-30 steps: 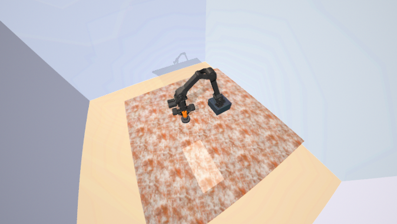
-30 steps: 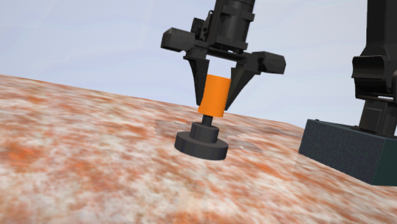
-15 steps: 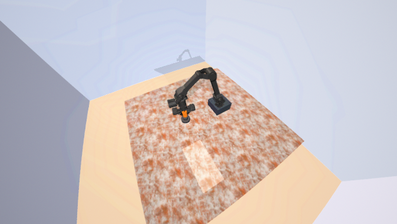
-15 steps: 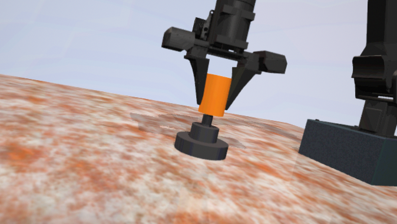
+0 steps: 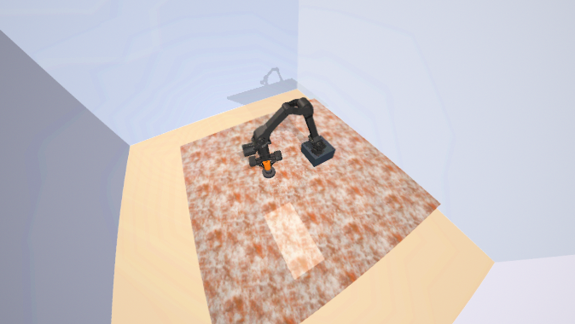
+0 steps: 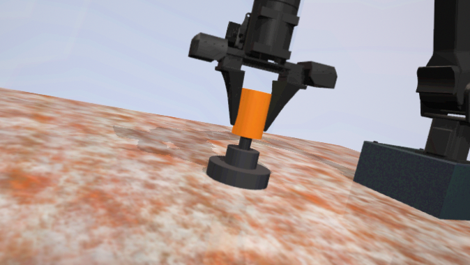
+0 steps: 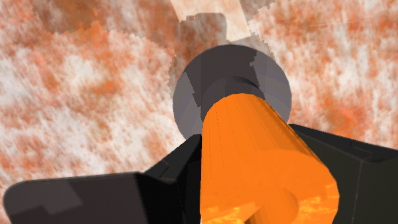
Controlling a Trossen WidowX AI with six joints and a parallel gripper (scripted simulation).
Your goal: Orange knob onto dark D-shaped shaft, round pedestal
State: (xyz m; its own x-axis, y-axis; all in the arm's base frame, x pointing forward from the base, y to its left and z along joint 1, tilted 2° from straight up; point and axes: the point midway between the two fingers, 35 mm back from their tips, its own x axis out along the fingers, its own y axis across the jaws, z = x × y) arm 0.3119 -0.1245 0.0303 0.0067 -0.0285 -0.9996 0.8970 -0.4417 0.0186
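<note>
Right now the orange knob is 2 cm above my gripper tip. Round my gripper tip: pedestal (4 cm below).
</note>
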